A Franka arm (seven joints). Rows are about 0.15 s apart.
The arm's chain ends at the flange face. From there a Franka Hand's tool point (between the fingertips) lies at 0.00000 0.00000 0.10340 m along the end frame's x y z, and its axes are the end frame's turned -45 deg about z.
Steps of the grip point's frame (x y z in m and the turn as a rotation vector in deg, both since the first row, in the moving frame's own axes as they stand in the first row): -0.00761, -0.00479, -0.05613, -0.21, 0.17, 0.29; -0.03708, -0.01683, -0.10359, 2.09, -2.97, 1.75; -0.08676, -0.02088, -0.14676, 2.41, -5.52, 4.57; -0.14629, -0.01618, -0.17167, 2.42, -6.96, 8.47; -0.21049, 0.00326, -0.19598, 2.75, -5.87, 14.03; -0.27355, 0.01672, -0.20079, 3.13, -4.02, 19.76; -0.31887, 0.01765, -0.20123, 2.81, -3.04, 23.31
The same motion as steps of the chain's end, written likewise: -0.00925, 0.00194, -0.05613, -0.03, 0.27, 0.29; -0.03165, 0.01330, -0.10338, -0.62, -3.58, 1.75; -0.06586, 0.04303, -0.14619, -2.20, -5.61, 4.57; -0.10256, 0.08713, -0.17082, -3.21, -6.63, 8.47; -0.13518, 0.14855, -0.19532, -2.21, -6.10, 14.03; -0.17248, 0.20570, -0.20039, -0.63, -5.06, 19.76; -0.20568, 0.23917, -0.20096, -0.16, -4.14, 23.31
